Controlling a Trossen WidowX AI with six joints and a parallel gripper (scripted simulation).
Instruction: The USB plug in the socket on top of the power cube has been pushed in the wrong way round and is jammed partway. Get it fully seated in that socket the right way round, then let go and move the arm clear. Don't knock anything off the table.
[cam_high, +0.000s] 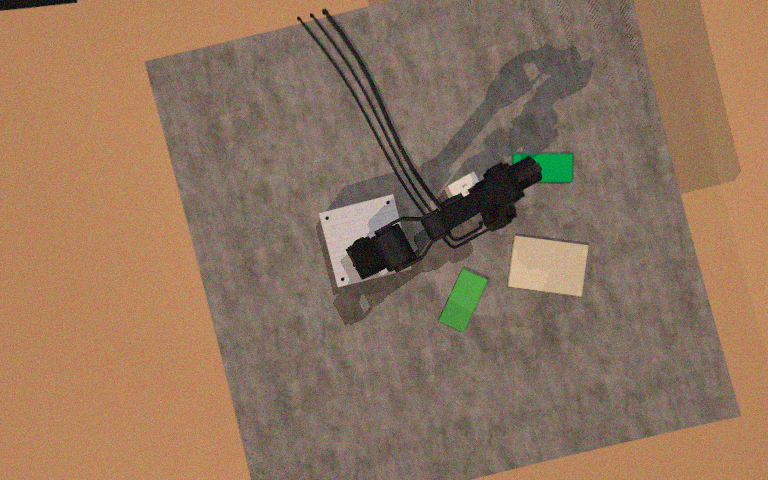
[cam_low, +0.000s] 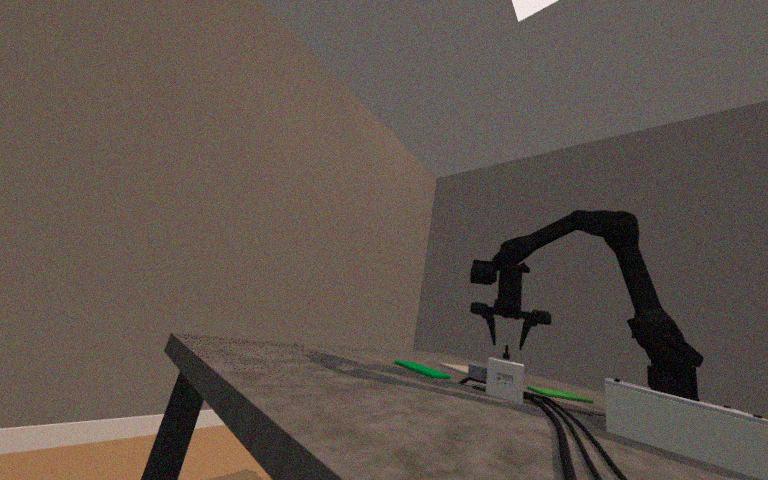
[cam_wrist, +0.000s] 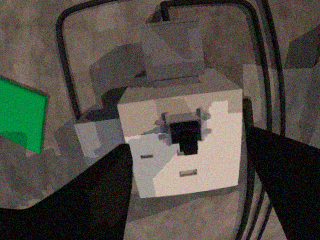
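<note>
The black USB plug is 2 cm below my gripper tip. The rest, counted from my gripper tip: beige card (20 cm to the right, 19 cm ahead, 10 cm below).
</note>
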